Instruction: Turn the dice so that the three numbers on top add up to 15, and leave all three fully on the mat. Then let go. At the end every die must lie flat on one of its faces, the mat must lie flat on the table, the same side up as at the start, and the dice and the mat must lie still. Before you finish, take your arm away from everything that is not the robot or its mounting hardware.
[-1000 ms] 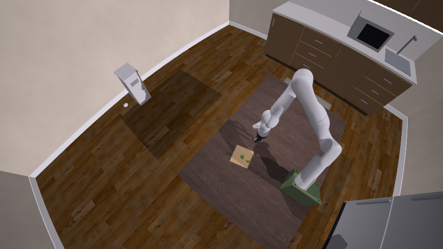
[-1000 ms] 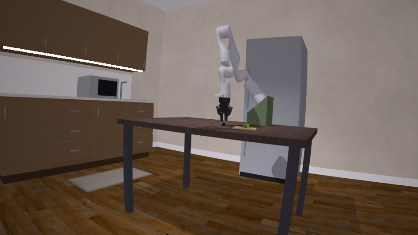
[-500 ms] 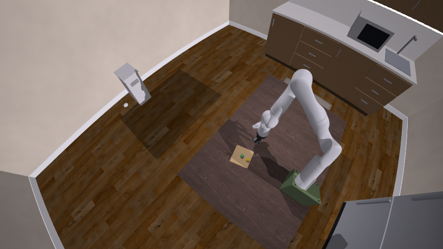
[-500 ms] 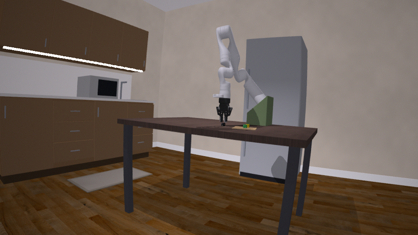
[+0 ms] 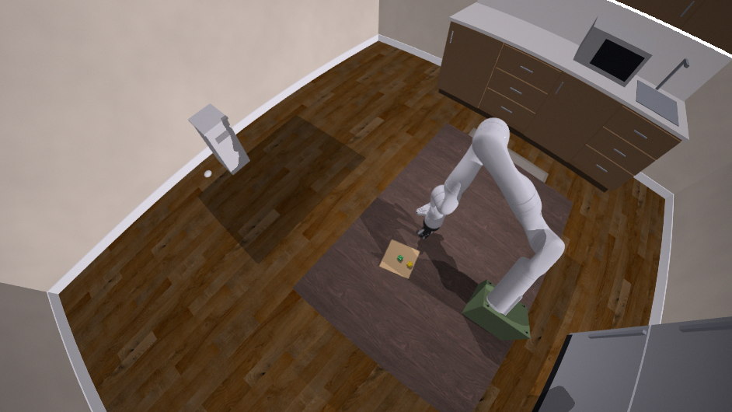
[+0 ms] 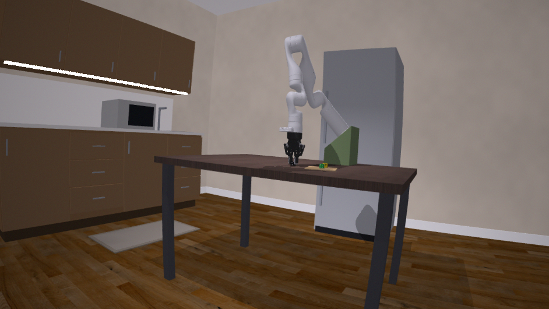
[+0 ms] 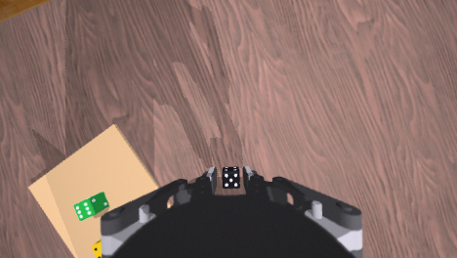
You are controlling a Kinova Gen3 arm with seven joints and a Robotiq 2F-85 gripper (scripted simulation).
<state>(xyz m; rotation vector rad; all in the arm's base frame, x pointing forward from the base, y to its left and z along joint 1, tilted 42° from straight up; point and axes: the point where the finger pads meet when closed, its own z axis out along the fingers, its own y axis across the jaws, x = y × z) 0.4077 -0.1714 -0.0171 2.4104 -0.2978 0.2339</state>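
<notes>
Now: hand 2 cm above the black die. Round my hand: yellow die (16 cm to the left, 3 cm behind, 1 cm below); green die (17 cm to the left, 2 cm ahead, 1 cm below); tan mat (17 cm to the left, 2 cm below, 2 cm ahead).
</notes>
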